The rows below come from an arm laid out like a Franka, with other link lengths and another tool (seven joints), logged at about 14 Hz.
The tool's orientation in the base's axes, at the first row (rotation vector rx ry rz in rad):
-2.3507, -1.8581, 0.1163
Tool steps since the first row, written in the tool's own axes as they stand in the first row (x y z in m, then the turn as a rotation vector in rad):
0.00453, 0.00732, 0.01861, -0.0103, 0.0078, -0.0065
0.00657, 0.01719, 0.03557, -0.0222, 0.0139, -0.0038
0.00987, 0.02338, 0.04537, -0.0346, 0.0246, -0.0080
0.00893, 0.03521, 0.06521, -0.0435, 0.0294, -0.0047
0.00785, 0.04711, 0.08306, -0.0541, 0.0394, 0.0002
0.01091, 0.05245, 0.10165, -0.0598, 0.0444, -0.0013
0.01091, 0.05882, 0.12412, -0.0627, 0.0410, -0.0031
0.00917, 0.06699, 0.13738, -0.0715, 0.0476, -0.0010
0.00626, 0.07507, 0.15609, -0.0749, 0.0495, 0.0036
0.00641, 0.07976, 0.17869, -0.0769, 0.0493, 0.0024
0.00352, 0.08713, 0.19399, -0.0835, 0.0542, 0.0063
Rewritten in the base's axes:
0.00532, 0.00394, -0.01941, 0.0061, -0.0122, 0.0049
0.01276, 0.00478, -0.03766, 0.0088, -0.0250, 0.0009
0.01802, 0.00721, -0.04823, 0.0168, -0.0397, 0.0030
0.02622, 0.00489, -0.06972, 0.0188, -0.0492, -0.0013
0.03475, 0.00230, -0.08926, 0.0252, -0.0615, -0.0080
0.03783, 0.00525, -0.10837, 0.0289, -0.0682, -0.0075
0.04060, 0.00525, -0.13156, 0.0253, -0.0704, -0.0052
0.04608, 0.00256, -0.14600, 0.0292, -0.0803, -0.0086
0.05038, -0.00090, -0.16583, 0.0296, -0.0838, -0.0135
0.05156, -0.00037, -0.18888, 0.0291, -0.0857, -0.0124
0.05569, -0.00386, -0.20523, 0.0317, -0.0930, -0.0172

